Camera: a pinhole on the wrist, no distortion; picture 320 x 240 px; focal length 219.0 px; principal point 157.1 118.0 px. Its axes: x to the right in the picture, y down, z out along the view. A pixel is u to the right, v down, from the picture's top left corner.
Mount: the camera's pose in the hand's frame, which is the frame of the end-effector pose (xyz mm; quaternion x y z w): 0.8 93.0 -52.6 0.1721 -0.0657 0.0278 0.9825
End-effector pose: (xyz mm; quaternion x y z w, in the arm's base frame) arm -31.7 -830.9 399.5 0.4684 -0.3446 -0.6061 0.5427
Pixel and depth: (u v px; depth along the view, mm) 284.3 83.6 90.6
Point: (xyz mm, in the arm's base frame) -46.0 -885.1 448.9
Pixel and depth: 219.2 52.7 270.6
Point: -227.3 -884.5 381.6
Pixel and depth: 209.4 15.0 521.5
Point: -481.1 -889.4 214.6
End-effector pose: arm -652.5 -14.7 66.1 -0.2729 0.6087 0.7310 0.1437
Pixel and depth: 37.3 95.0 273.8
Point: -529.4 180.9 160.9
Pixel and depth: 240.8 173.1 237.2
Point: -782.6 157.5 112.7
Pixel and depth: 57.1 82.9 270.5
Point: -544.4 175.9 135.1
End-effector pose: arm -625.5 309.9 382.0 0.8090 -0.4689 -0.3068 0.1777
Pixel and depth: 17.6 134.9 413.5
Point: -927.6 593.8 239.6
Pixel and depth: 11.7 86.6 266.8
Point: -780.6 506.3 307.4
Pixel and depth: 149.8 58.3 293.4
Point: -713.6 383.8 202.6
